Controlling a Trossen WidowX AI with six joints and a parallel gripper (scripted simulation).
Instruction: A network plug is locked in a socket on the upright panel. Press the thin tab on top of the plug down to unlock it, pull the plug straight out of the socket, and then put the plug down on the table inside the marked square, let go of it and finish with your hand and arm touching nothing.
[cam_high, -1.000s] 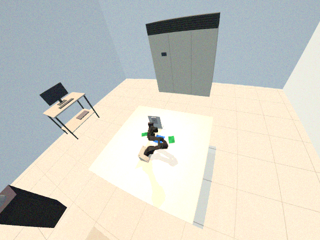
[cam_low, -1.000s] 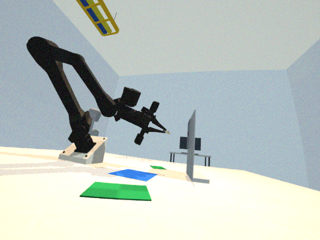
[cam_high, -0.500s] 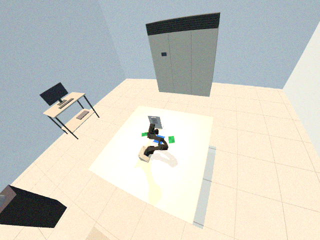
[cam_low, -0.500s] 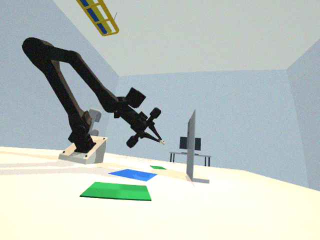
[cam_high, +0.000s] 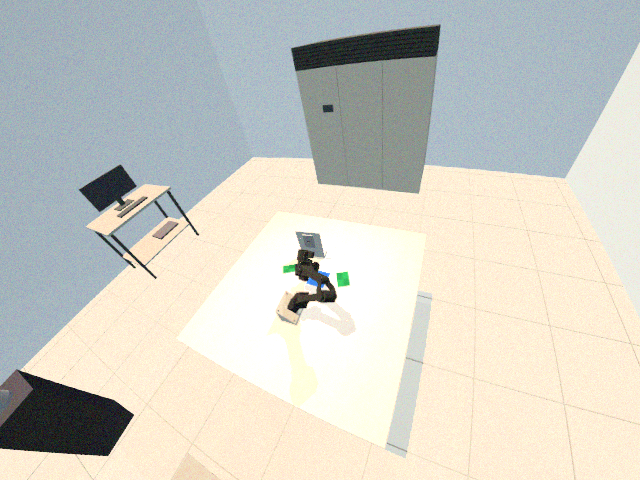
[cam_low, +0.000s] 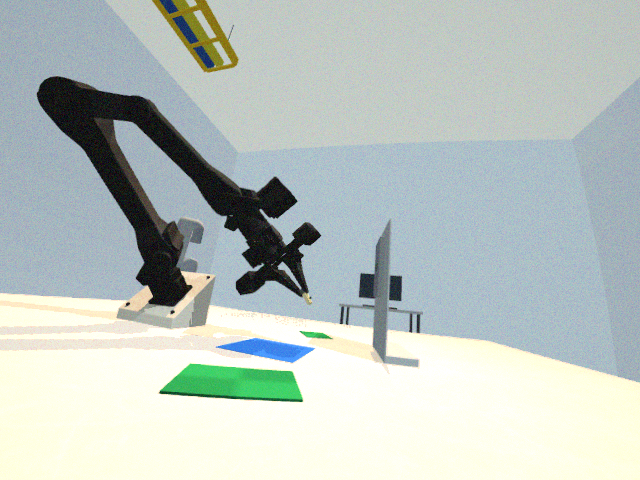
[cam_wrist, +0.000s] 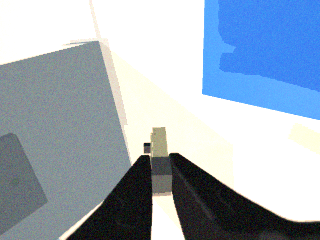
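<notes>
Now: the blue square 4 cm behind my gripper tip, 5 cm to the right of it and 9 cm below it. The rest, counted from my gripper tip: network plug: right at my gripper tip; upright grey panel: 15 cm ahead, 5 cm to the left, 1 cm above.
</notes>
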